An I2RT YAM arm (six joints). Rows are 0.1 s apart.
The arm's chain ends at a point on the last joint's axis. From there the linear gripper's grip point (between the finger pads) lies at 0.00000 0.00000 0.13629 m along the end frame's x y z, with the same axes.
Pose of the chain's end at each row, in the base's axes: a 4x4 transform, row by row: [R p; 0 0 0 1], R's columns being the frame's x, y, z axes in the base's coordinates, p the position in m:
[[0.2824 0.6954 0.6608 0.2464], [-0.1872 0.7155 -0.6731 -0.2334], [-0.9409 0.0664 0.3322 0.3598], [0 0 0 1]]
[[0.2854 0.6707 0.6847 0.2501], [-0.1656 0.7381 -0.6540 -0.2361], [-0.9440 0.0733 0.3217 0.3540], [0 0 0 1]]
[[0.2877 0.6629 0.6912 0.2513], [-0.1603 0.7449 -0.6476 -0.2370], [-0.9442 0.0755 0.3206 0.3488], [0 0 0 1]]
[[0.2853 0.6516 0.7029 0.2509], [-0.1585 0.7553 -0.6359 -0.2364], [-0.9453 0.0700 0.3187 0.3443], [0 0 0 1]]
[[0.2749 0.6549 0.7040 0.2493], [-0.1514 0.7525 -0.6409 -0.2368], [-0.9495 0.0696 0.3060 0.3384], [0 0 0 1]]
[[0.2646 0.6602 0.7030 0.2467], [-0.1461 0.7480 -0.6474 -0.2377], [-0.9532 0.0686 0.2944 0.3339], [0 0 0 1]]
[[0.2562 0.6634 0.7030 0.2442], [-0.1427 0.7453 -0.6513 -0.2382], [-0.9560 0.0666 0.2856 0.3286], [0 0 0 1]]
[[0.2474 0.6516 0.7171 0.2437], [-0.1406 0.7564 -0.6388 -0.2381], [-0.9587 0.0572 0.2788 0.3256], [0 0 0 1]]
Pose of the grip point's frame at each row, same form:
[[0.2824 0.6954 0.6608 0.3365], [-0.1872 0.7155 -0.6731 -0.3251], [-0.9409 0.0664 0.3322 0.4051], [0 0 0 1]]
[[0.2854 0.6707 0.6847 0.3434], [-0.1656 0.7381 -0.6540 -0.3252], [-0.9440 0.0733 0.3217 0.3978], [0 0 0 1]]
[[0.2877 0.6629 0.6912 0.3455], [-0.1603 0.7449 -0.6476 -0.3253], [-0.9442 0.0755 0.3206 0.3925], [0 0 0 1]]
[[0.2853 0.6516 0.7029 0.3467], [-0.1585 0.7553 -0.6359 -0.3231], [-0.9453 0.0700 0.3187 0.3877], [0 0 0 1]]
[[0.2749 0.6549 0.7040 0.3452], [-0.1514 0.7525 -0.6409 -0.3241], [-0.9495 0.0696 0.3060 0.3801], [0 0 0 1]]
[[0.2646 0.6602 0.7030 0.3425], [-0.1461 0.7480 -0.6474 -0.3259], [-0.9532 0.0686 0.2944 0.3740], [0 0 0 1]]
[[0.2562 0.6634 0.7030 0.3400], [-0.1427 0.7453 -0.6513 -0.3270], [-0.9560 0.0666 0.2856 0.3675], [0 0 0 1]]
[[0.2474 0.6516 0.7171 0.3414], [-0.1406 0.7564 -0.6388 -0.3252], [-0.9587 0.0572 0.2788 0.3636], [0 0 0 1]]

